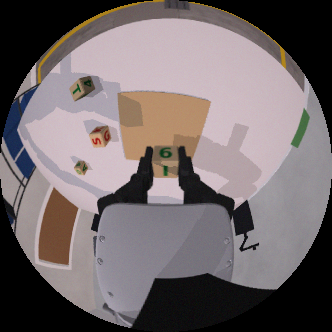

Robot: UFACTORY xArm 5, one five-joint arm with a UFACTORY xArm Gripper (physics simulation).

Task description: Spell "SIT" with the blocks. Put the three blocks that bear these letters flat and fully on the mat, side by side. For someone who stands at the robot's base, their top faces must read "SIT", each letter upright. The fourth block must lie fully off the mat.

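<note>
My gripper is shut on a wooden block with a green "6" on one side and a green "I" on the face nearer the palm. The block appears over the near edge of the tan mat; its exact height is hard to tell. Left of the mat, a block with a red "S" and a red "G" lies turned on the white table. Farther up and left, a block with a green "T" and "4" lies turned. A smaller-looking block with green marks lies at the lower left, its letters too small to read surely.
The white table has a curved-looking edge at the left and right. Shadows of the arm fall across the table and the mat. Beyond the table are a green object at the right, blue panels at the left and a brown panel at the lower left.
</note>
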